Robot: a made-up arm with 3 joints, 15 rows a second.
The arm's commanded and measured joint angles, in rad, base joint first. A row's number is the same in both.
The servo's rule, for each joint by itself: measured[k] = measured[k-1] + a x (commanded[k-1-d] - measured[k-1]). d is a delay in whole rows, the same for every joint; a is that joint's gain. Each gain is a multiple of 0.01, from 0.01 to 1. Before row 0 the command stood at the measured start. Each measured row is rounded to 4 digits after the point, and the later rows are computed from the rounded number. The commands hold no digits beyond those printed.
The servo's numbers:
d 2
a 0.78 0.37 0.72
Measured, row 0: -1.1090, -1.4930, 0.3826
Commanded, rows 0 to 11: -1.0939, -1.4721, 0.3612; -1.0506, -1.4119, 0.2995; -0.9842, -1.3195, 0.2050; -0.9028, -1.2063, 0.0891; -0.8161, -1.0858, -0.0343; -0.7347, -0.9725, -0.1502; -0.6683, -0.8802, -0.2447; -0.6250, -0.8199, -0.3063; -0.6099, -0.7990, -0.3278; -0.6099, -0.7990, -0.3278; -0.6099, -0.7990, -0.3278; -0.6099, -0.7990, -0.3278
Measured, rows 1 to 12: -1.1090, -1.4930, 0.3826; -1.1090, -1.4930, 0.3826; -1.0972, -1.4853, 0.3672; -1.0609, -1.4581, 0.3185; -1.0011, -1.4068, 0.2368; -0.9244, -1.3326, 0.1305; -0.8399, -1.2413, 0.0118; -0.7578, -1.1418, -0.1048; -0.6880, -1.0450, -0.2055; -0.6389, -0.9617, -0.2781; -0.6163, -0.9015, -0.3139; -0.6113, -0.8636, -0.3239
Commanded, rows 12 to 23: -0.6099, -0.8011, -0.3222; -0.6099, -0.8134, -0.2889; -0.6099, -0.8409, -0.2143; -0.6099, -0.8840, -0.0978; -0.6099, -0.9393, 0.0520; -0.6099, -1.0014, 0.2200; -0.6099, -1.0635, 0.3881; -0.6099, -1.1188, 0.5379; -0.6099, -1.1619, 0.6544; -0.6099, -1.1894, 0.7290; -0.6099, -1.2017, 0.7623; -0.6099, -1.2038, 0.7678
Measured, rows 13 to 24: -0.6102, -0.8397, -0.3267; -0.6100, -0.8246, -0.3275; -0.6099, -0.8159, -0.3237; -0.6099, -0.8150, -0.2986; -0.6099, -0.8246, -0.2379; -0.6099, -0.8466, -0.1370; -0.6099, -0.8809, -0.0009; -0.6099, -0.9255, 0.1581; -0.6099, -0.9766, 0.3237; -0.6099, -1.0292, 0.4779; -0.6099, -1.0783, 0.6050; -0.6099, -1.1194, 0.6943
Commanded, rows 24 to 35: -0.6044, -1.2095, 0.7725; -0.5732, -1.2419, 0.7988; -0.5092, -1.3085, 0.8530; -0.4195, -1.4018, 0.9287; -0.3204, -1.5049, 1.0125; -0.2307, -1.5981, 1.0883; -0.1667, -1.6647, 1.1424; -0.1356, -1.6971, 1.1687; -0.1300, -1.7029, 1.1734; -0.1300, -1.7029, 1.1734; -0.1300, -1.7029, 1.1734; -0.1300, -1.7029, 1.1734
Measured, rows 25 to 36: -0.6099, -1.1499, 0.7433; -0.6099, -1.1698, 0.7609; -0.6056, -1.1845, 0.7693; -0.5803, -1.2057, 0.7905; -0.5248, -1.2437, 0.8355; -0.4427, -1.3022, 0.9026; -0.3473, -1.3772, 0.9817; -0.2564, -1.4589, 1.0585; -0.1864, -1.5350, 1.1189; -0.1468, -1.5950, 1.1548; -0.1337, -1.6349, 1.1682; -0.1308, -1.6601, 1.1719
